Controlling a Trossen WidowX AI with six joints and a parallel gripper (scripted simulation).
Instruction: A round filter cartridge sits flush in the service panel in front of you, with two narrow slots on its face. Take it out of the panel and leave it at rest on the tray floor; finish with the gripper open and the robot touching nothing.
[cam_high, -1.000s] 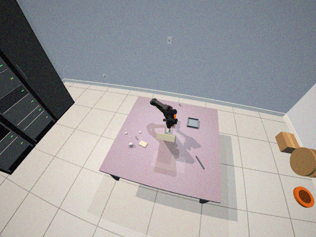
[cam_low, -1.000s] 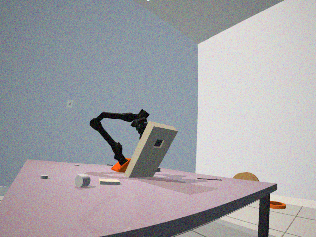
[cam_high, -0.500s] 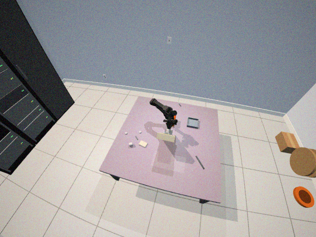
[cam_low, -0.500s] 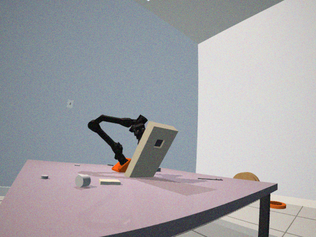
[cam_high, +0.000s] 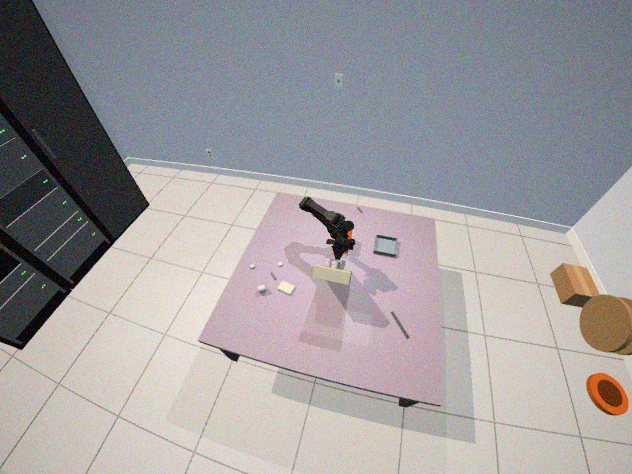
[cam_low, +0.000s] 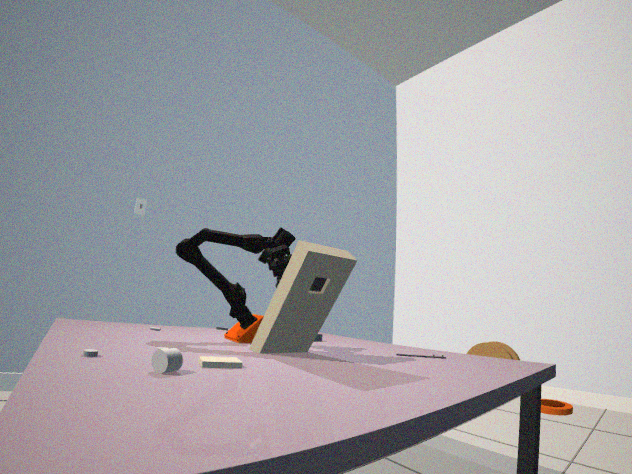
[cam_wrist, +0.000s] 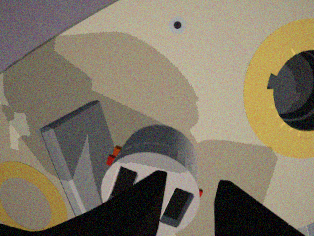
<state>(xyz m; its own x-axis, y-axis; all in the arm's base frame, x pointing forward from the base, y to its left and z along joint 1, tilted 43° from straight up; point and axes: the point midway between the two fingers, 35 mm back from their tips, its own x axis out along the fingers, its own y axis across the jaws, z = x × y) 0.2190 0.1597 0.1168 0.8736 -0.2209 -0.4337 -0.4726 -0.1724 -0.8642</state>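
My gripper tip is now 3 cm above the grey round filter cartridge and 1 cm short of it. Round my gripper tip: grey tray (38 cm behind, 23 cm to the left, 20 cm below); then flat beige block (25 cm to the right, 21 cm below, 18 cm ahead); then beige service panel (5 cm below, 5 cm ahead, 1 cm to the left).
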